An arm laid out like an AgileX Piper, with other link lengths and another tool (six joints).
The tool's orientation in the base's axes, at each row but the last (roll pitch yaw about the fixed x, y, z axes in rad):
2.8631 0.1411 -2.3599
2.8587 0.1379 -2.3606
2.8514 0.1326 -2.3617
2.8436 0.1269 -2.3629
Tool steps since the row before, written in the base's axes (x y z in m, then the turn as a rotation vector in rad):
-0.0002 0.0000 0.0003 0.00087 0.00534 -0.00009
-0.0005 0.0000 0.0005 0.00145 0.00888 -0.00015
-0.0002 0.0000 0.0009 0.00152 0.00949 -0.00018
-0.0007 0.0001 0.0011 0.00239 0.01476 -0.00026
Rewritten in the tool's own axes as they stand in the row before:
0.0001 0.0002 -0.0003 -0.00432 0.00286 0.00155
0.0003 0.0005 -0.0004 -0.00719 0.00475 0.00258
0.0000 0.0004 -0.0008 -0.00766 0.00510 0.00278
0.0003 0.0009 -0.0009 -0.01194 0.00791 0.00430

